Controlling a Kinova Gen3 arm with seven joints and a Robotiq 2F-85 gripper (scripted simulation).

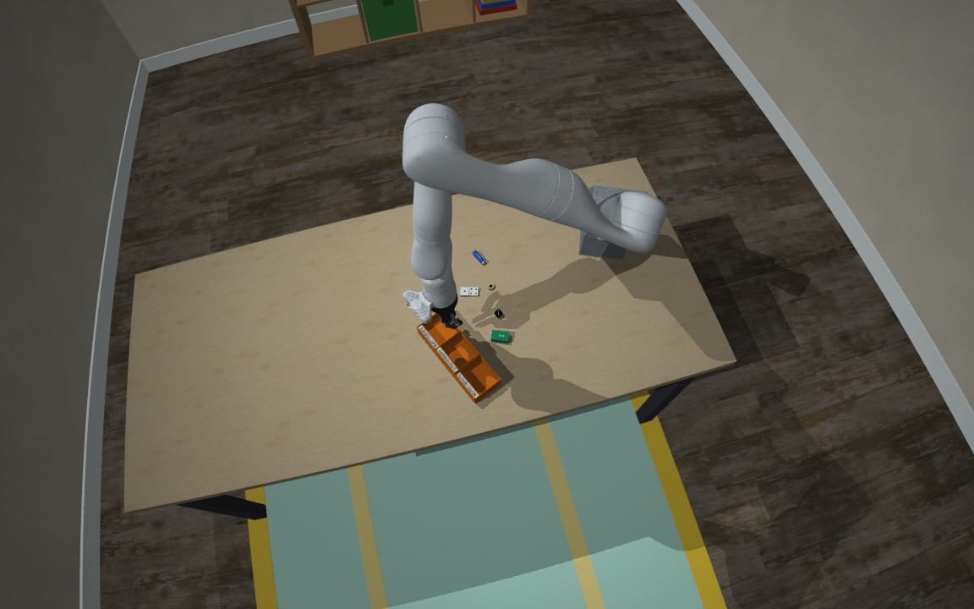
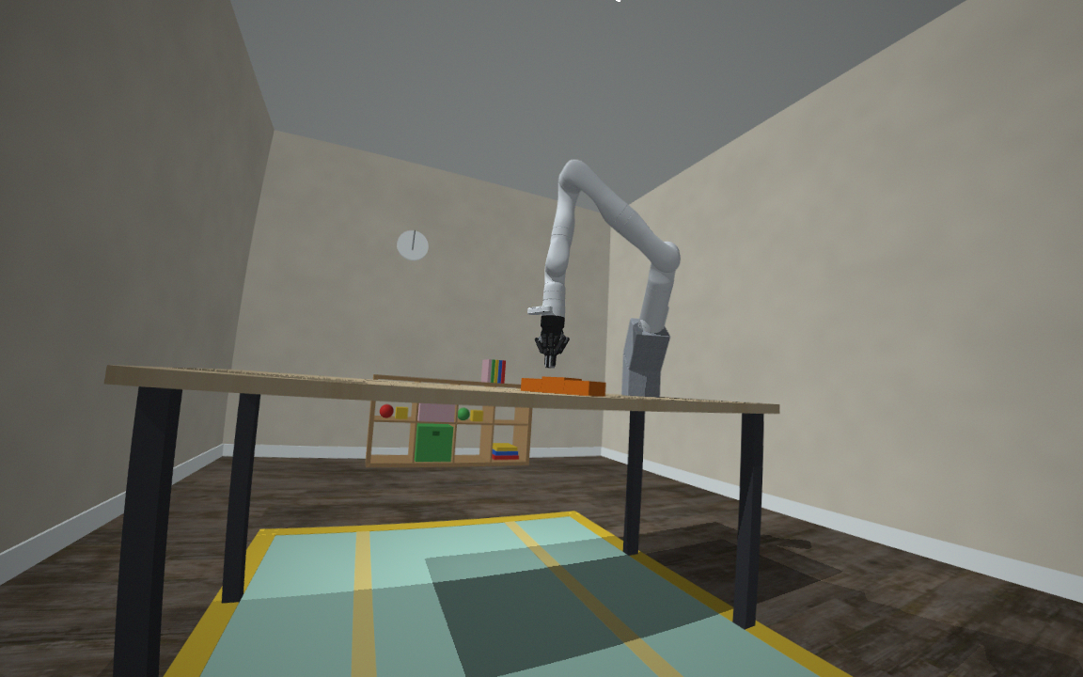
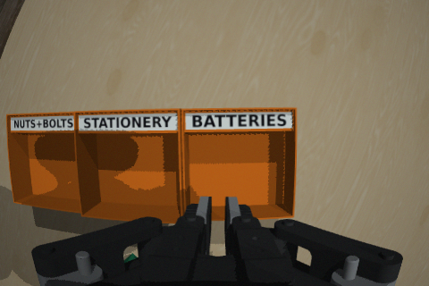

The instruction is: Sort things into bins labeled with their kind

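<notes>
The orange bins lies 1 cm behind my hand, 7 cm to the left of it and 7 cm below it. From my hand the other things lie so: green 9V battery (12 cm behind, 4 cm to the left, 9 cm below); then white domino (8 cm behind, 11 cm to the right, 9 cm below); then black die (14 cm behind, 3 cm to the right, 9 cm below).
</notes>
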